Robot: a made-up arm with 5 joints.
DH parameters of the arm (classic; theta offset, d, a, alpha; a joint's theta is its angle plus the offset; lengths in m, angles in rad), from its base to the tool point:
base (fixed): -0.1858 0 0.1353 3.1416
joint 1: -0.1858 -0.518 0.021 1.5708
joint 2: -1.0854 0 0.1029 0
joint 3: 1.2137 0 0.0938 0
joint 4: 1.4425 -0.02 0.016 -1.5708
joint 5: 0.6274 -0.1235 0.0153 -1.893
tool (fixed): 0.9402 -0.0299 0 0
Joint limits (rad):
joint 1: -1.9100..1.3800
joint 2: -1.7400..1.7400
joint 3: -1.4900..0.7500
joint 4: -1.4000..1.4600
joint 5: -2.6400..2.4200
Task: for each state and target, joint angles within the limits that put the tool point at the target. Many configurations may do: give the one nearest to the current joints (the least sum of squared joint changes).
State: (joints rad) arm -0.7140 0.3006 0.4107 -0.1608 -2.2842
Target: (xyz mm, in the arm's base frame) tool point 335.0 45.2 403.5
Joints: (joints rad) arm -0.3731 0.4593 0.5963 -0.0616 -2.3206
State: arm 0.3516 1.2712 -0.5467 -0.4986 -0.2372
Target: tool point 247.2 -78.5 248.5
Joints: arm 0.4331 1.6532 -0.2382 -0.3256 -0.1966
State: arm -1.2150 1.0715 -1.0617 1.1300 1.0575
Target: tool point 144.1 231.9 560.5
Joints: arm -1.6708 0.4026 -1.2900 1.3159 0.9942
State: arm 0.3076 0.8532 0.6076 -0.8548 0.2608
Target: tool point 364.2 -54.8 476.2
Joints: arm 0.0813 -0.0401 0.7500 -0.5457 0.1636
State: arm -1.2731 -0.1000 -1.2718 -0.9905 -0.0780
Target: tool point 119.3 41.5 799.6
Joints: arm -1.7503 0.0535 -1.2695 -1.1138 -0.2850
